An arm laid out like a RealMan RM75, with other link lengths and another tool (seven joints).
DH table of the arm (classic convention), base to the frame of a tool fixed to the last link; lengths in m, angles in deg. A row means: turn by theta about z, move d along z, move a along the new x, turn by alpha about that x. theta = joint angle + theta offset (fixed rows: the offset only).
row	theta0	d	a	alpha
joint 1	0.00	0.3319	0.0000	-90.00
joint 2	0.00	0.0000	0.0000	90.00
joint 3	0.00	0.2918	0.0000	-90.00
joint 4	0.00	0.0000	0.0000	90.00
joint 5	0.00	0.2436	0.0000	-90.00
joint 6	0.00	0.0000	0.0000	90.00
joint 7	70.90	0.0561	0.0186	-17.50
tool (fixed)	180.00	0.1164	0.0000	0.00
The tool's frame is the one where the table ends.
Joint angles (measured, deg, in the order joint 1, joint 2, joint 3, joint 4, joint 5, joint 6, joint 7), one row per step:
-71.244 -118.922 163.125 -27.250 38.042 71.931 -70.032
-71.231 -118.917 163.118 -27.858 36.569 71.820 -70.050
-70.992 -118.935 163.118 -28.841 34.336 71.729 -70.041
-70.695 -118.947 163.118 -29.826 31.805 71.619 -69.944
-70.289 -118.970 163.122 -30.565 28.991 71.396 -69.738
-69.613 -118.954 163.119 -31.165 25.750 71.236 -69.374
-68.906 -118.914 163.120 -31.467 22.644 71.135 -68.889
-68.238 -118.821 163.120 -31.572 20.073 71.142 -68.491
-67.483 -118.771 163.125 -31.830 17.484 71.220 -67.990
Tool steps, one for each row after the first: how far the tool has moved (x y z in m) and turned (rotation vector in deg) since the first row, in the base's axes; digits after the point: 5 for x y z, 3 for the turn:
0.00177 0.00255 0.00042 1.287 -1.011 0.205
0.00277 0.00520 0.00133 3.197 -2.533 0.716
0.00395 0.00819 0.00216 5.245 -4.285 1.174
0.00531 0.01112 0.00179 7.275 -6.313 1.527
0.00580 0.01335 0.00101 9.357 -8.734 1.980
0.00637 0.01509 -0.00034 11.092 -11.134 2.291
0.00654 0.01613 -0.00132 12.431 -13.177 2.615
0.00585 0.01676 -0.00167 13.823 -15.154 2.944

